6 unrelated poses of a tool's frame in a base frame.
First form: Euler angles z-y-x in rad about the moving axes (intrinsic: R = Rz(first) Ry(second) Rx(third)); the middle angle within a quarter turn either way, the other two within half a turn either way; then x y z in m.
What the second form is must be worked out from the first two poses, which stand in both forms.
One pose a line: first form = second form
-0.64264 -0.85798 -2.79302 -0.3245 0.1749 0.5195 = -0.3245 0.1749 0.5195 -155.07 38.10 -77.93
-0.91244 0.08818 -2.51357 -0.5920 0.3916 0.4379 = -0.5920 0.3916 0.4379 -129.11 65.67 -14.99
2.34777 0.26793 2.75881 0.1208 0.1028 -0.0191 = 0.1208 0.1028 -0.0191 56.67 145.77 19.79
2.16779 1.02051 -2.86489 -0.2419 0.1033 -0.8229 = -0.2419 0.1033 -0.8229 68.16 107.59 -48.88
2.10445 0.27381 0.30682 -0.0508 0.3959 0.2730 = -0.0508 0.3959 0.2730 -5.83 27.44 116.22
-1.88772 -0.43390 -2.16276 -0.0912 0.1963 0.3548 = -0.0912 0.1963 0.3548 -98.64 107.20 -81.12
